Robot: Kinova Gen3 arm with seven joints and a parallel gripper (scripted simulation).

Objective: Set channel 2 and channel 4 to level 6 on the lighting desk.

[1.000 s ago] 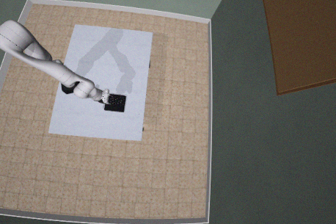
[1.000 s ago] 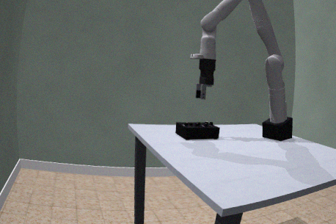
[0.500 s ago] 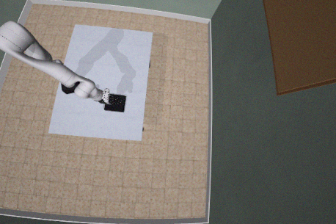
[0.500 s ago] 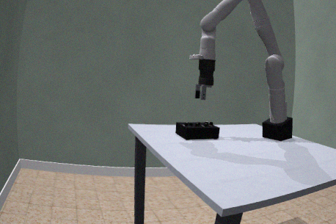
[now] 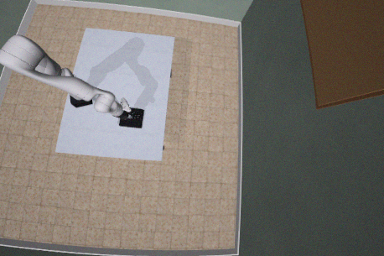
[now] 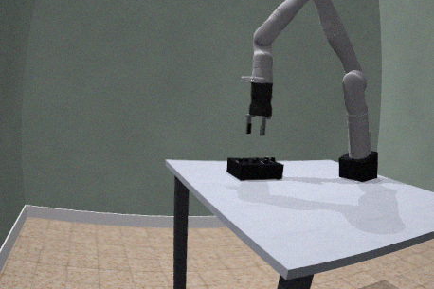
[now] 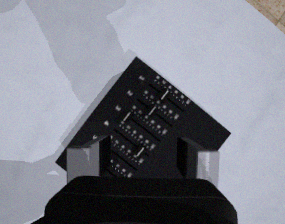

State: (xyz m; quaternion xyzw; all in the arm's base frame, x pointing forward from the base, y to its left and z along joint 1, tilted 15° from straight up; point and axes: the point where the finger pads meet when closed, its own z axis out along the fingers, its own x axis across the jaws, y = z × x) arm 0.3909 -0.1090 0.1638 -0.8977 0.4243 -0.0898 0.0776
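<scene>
Right now the channel 2 cap is 100 mm below my hand, 30 mm ahead of it and 10 mm to the left of it. The rest, counted from my hand: channel 4 cap 100 mm below, 20 mm behind, 10 mm to the right; then channel 3 cap 100 mm below, 30 mm to the left; then channel 5 cap 100 mm below, 40 mm behind, 20 mm to the left.
</scene>
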